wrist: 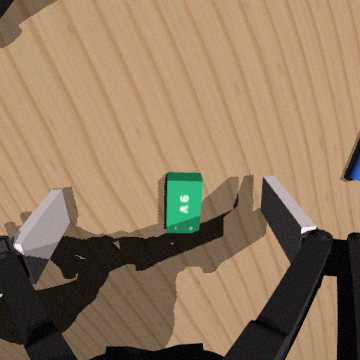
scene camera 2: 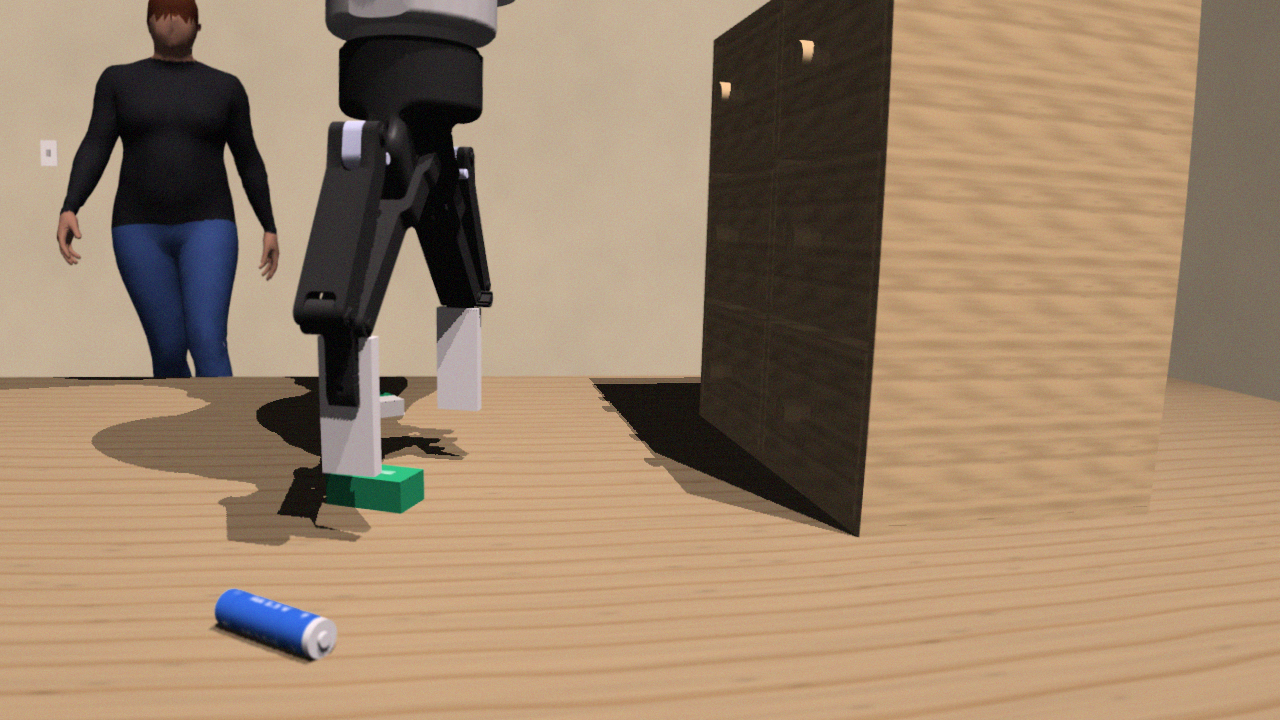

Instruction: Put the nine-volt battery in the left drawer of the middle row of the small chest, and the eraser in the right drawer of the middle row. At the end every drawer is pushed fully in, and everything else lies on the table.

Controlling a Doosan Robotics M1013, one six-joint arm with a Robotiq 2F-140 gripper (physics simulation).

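Places are measured from the arm's base along level axes (x right, y ahead, z up), in metres.
Where they show: gripper, fingertip midpoint: point(wrist: 162, 200) point(scene camera 2: 413, 435).
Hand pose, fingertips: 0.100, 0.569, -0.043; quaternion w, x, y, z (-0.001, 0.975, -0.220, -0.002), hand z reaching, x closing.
Things, the pixels of their top centre, and the offset from my fingertips, as dx, dy, dz.
- green nine-volt battery, top centre: point(scene camera 2: 373, 470) point(wrist: 183, 209) +0.005, -0.023, -0.018
- small white block with some green, top centre: point(scene camera 2: 374, 394) -0.237, -0.023, -0.022
- small chest, top centre: point(scene camera 2: 914, 8) -0.021, +0.323, +0.272
- blue cylindrical battery, top centre: point(scene camera 2: 274, 605) +0.164, -0.058, -0.021
The green nine-volt battery point(scene camera 2: 393, 493) point(wrist: 184, 202) lies flat on the table, marked "9V" in the wrist view. My gripper point(scene camera 2: 404, 439) point(wrist: 162, 200) is open and empty, pointing down with one finger on each side of the battery, apart from it in the wrist view. In the scene view the near finger hides part of the battery. A small white block with some green point(scene camera 2: 392, 408), seemingly the eraser, lies behind the near finger, partly hidden. The small chest point(scene camera 2: 1020, 268) stands at the right; its dark drawer fronts look flush, and the middle-row details are dim.
A blue cylindrical battery point(scene camera 2: 268, 620) point(wrist: 356, 170) lies on the table in the scene view's foreground and at the wrist view's right edge. Two pale handles point(scene camera 2: 807, 51) point(scene camera 2: 725, 89) show on the chest's upper fronts. A person point(scene camera 2: 174, 152) stands behind the table.
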